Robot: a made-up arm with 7 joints.
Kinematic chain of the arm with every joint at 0, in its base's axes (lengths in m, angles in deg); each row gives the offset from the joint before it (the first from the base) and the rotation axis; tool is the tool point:
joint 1: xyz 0 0 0.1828 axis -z
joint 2: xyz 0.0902 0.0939 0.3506 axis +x
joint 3: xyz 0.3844 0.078 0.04 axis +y
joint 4: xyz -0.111 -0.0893 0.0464 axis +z
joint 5: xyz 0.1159 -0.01 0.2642 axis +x
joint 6: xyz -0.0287 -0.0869 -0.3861 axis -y
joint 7: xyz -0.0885 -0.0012 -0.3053 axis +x
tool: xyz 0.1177 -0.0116 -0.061
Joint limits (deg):
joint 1: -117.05..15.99
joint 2: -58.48..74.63
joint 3: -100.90..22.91
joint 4: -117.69..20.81
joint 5: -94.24..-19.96
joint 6: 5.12..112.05
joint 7: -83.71..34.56
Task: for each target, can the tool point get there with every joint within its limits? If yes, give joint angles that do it. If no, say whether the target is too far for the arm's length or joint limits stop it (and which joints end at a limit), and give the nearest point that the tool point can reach.
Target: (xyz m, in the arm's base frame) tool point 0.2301 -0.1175 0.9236
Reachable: yes | joints -96.83 -38.72 -28.55 -85.06 -78.60 81.38 -33.53
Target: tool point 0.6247 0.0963 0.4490
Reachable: yes | joints -68.34 -31.17 -49.72 -62.94 -36.85 29.33 -16.53
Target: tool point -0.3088 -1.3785 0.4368
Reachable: no: joint limits stop it (at a limit: joint 1, joint 3, joint 5) | nearest point -0.0596 -0.8649 0.4729 | short by 0.572 m
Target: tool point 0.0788 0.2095 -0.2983
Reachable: yes | joints -9.86 36.52 -91.01 -78.88 -85.98 25.82 -13.16
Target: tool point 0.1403 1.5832 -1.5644
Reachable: no: too far | nearest point 0.0597 0.6738 -0.2294 | short by 1.617 m
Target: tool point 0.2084 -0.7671 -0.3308
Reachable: no: joint limits stop it (at a limit: joint 1, joint 2) | nearest point 0.2419 -0.6683 -0.0941 | short by 0.259 m
